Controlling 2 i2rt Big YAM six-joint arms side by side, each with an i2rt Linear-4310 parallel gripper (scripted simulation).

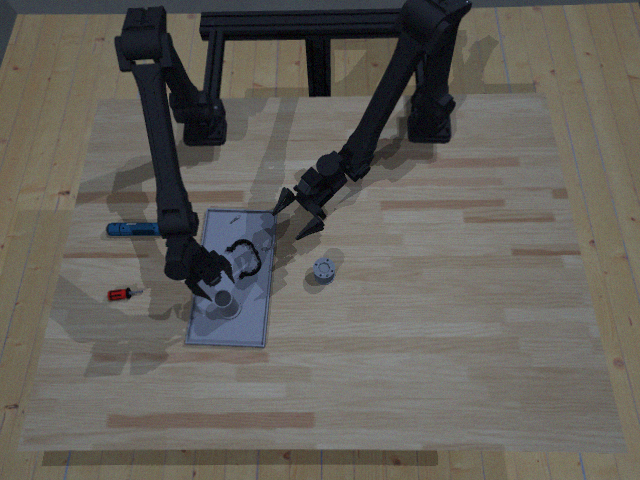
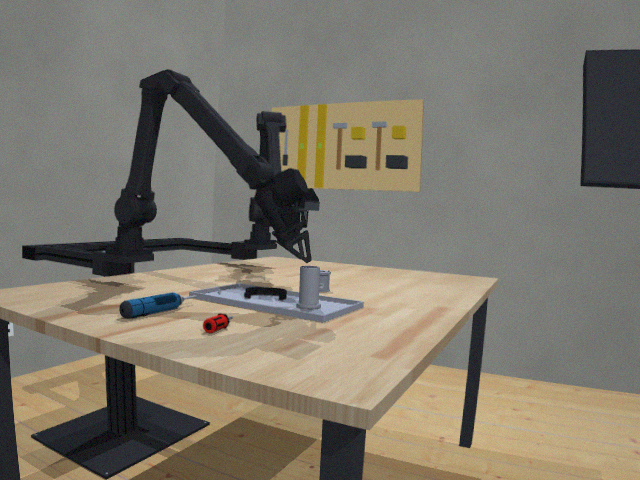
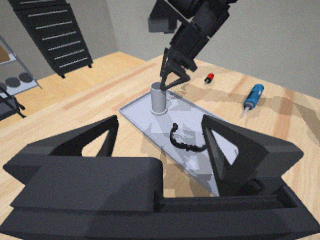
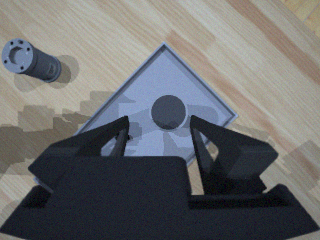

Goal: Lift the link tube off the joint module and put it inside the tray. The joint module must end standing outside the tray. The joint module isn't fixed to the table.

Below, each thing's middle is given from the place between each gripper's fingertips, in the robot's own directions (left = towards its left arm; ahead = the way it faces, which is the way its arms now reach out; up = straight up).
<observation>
Now: right hand (image 2: 305,260) 2 cm short of the grey link tube (image 2: 309,275) and 7 cm above it. The rest, counted from my right hand: tray (image 1: 206,324) 9 cm behind, 1 cm to the left, 12 cm below; joint module (image 4: 29,60) 8 cm behind, 27 cm to the left, 10 cm below.
Now: left hand (image 1: 284,227) 18 cm above the joint module, 10 cm to the right of it and 7 cm short of it. The rest, counted from my left hand: tray: 21 cm below, 17 cm to the right, 6 cm ahead; grey link tube: 17 cm to the right, 17 cm ahead, 16 cm below.
</observation>
